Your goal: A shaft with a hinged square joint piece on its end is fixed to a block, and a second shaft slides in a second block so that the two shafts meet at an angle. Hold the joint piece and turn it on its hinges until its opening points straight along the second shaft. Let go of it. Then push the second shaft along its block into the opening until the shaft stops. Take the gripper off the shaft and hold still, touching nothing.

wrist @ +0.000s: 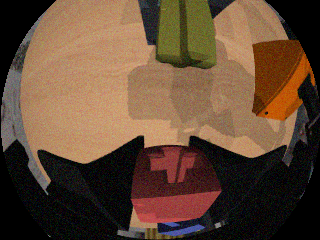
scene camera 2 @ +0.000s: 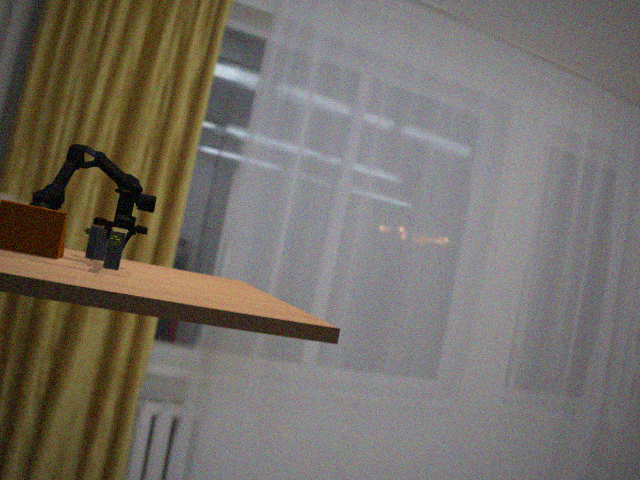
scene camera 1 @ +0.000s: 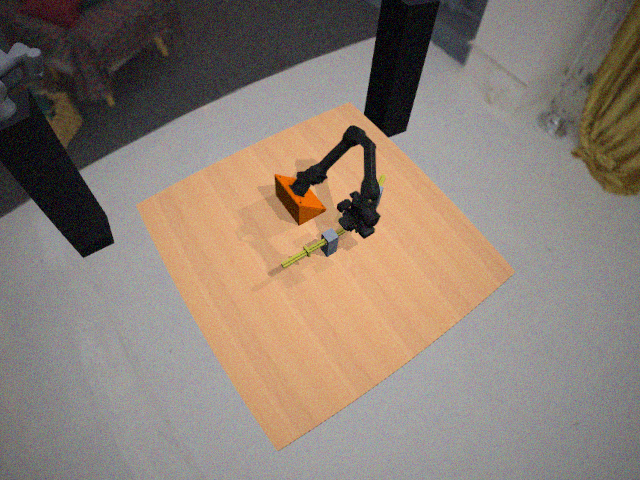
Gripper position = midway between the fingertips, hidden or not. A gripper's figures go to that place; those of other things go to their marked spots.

Labels:
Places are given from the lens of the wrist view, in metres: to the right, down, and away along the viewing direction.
my gripper (wrist: 167, 140): 0.01, 0.02, 0.09
red square joint piece (wrist: 171, 183): 0.00, 0.03, 0.04

